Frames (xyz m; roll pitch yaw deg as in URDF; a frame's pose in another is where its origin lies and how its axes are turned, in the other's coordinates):
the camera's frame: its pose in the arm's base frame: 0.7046 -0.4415 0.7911 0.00 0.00 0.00
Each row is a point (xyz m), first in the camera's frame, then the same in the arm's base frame.
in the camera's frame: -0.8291 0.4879 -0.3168
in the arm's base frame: -0.1245 0.0464 0.4743
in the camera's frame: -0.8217 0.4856 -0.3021
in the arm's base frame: -0.1171 0.0441 0.4890
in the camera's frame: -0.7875 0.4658 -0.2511
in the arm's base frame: -0.0829 0.0243 0.5400
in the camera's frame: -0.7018 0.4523 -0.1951
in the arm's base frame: 0.0028 0.0108 0.5960
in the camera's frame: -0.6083 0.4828 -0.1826
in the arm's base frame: 0.0963 0.0413 0.6085
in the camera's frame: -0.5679 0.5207 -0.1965
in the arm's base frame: 0.1367 0.0792 0.5946
